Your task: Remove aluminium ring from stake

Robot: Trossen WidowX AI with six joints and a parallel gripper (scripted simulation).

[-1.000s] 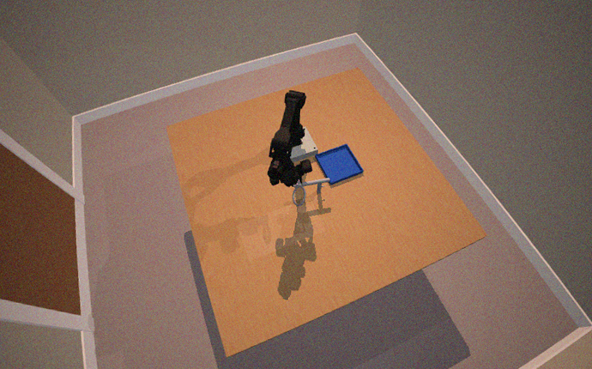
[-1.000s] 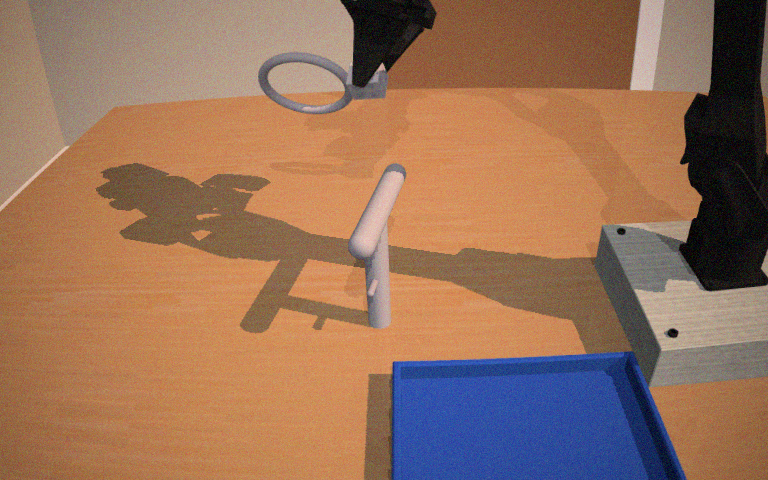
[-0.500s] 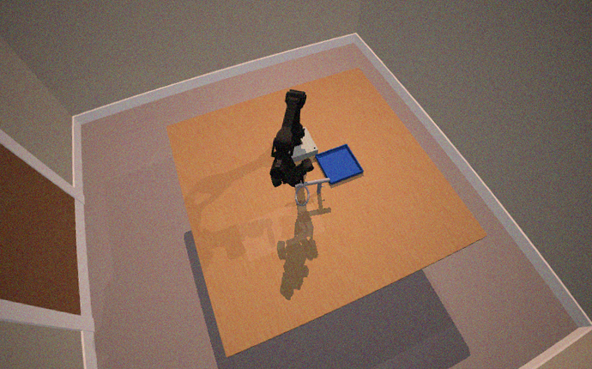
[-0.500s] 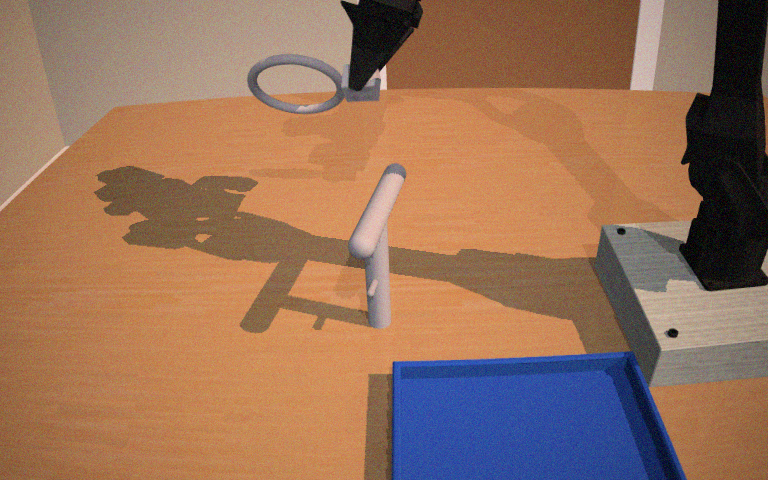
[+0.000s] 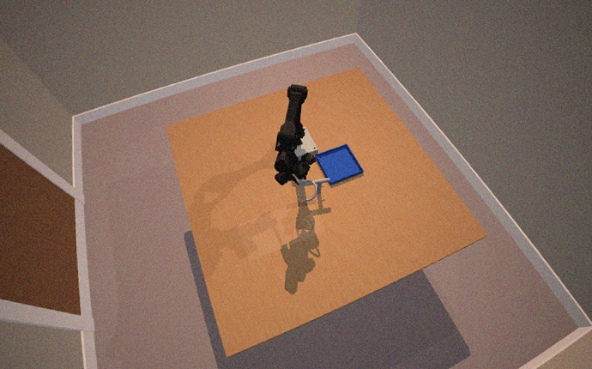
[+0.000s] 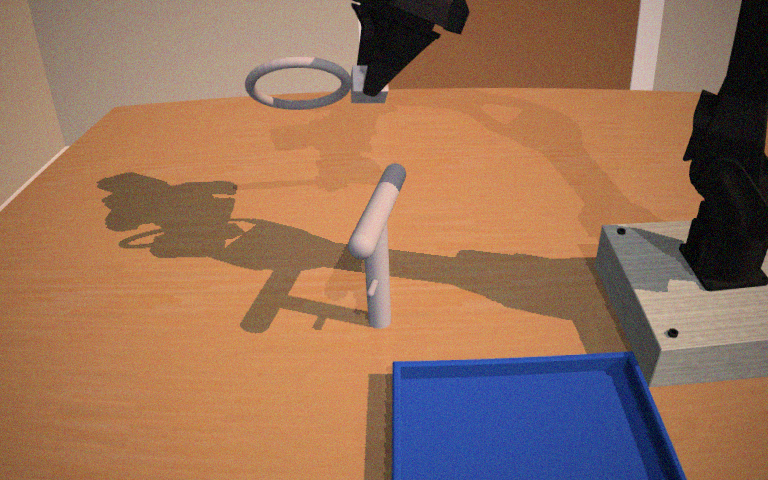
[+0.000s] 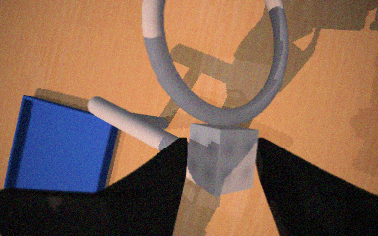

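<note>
Now: gripper tip 50 mm short of the aluminium ring and 10 mm below it. Also, from my gripper tip: blue tray: 270 mm to the left, 170 mm below, 110 mm behind.
</note>
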